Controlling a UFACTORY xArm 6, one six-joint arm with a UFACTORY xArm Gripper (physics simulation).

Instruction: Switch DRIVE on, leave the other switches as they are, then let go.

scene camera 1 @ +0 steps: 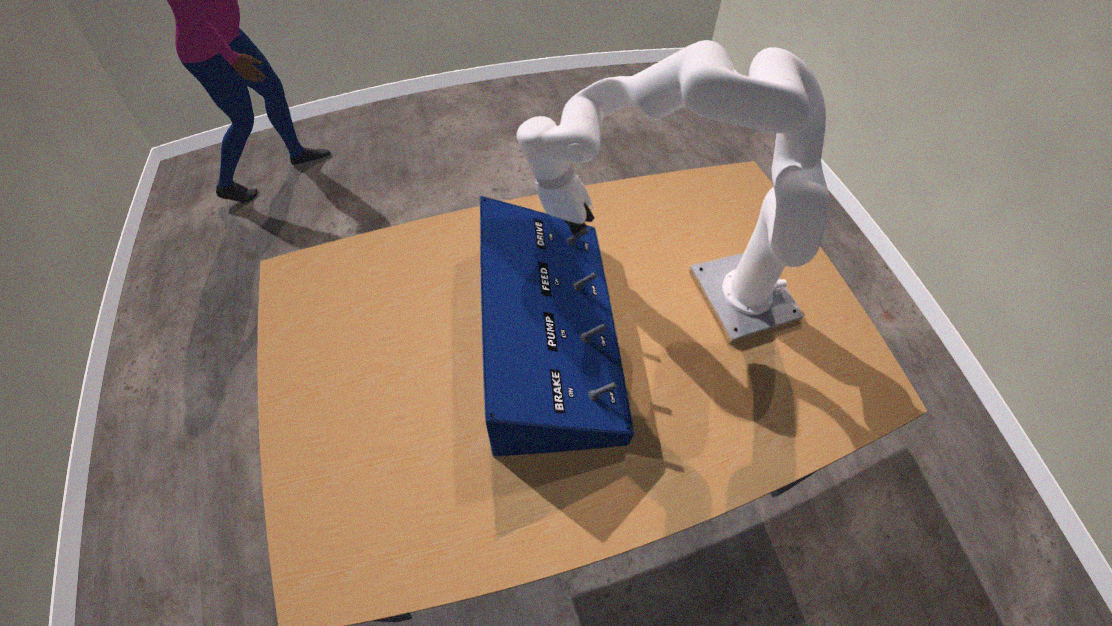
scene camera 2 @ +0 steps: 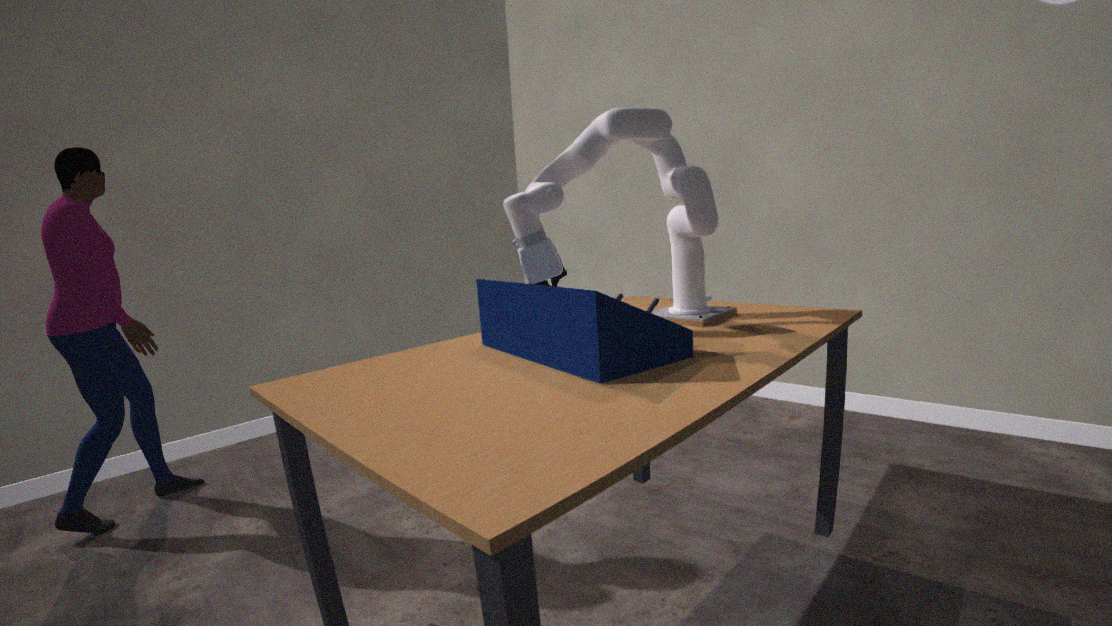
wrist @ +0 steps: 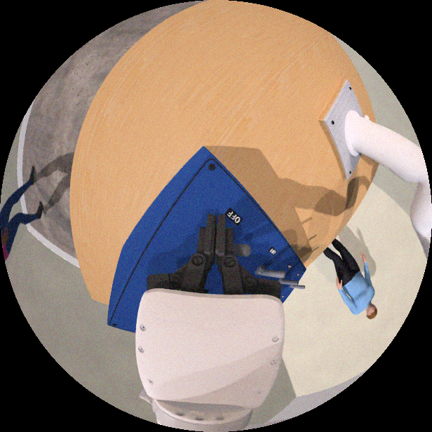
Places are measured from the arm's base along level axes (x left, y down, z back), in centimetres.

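Where they show: gripper, fingertip midpoint: (scene camera 1: 580, 232); arm's base, link origin: (scene camera 1: 747, 292) (scene camera 2: 689, 311).
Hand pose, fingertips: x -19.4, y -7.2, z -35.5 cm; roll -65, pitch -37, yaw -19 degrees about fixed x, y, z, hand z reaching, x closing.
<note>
Each offset is from my fingertips to the top centre of the thing. Level surfaces: height alone.
The blue switch panel (scene camera 1: 517, 326) (scene camera 2: 536, 318) (wrist: 170, 220) has four levers. The DRIVE lever {dx +2.2, dy -3.6, dz -1.2 cm} (scene camera 1: 575, 239) (wrist: 242, 250) is partly hidden by my gripper and leans to its OFF side. The FEED lever {dx +14.0, dy -3.6, dz -3.1 cm} (scene camera 1: 585, 281) (wrist: 272, 272), PUMP lever {dx +25.9, dy -3.6, dz -5.1 cm} (scene camera 1: 592, 334) and BRAKE lever {dx +37.7, dy -3.6, dz -7.1 cm} (scene camera 1: 602, 391) also lean toward OFF. My gripper (scene camera 1: 578, 227) (wrist: 216, 222) is shut with nothing between its fingers. Its tips are low over the panel, right beside the DRIVE lever; I cannot tell if they touch it. In the scene camera 2 view, the panel hides the fingertips and the DRIVE lever.
The panel stands on the wooden table {dy +9.4 cm} (scene camera 1: 365, 373) (scene camera 2: 435, 435) (wrist: 200, 75). The arm's base plate (scene camera 1: 715, 291) (wrist: 337, 120) is on the OFF side of the panel. A person in a magenta top (scene camera 1: 206, 31) (scene camera 2: 81, 264) stands beyond the table; another in light blue (wrist: 357, 292) shows in the wrist view.
</note>
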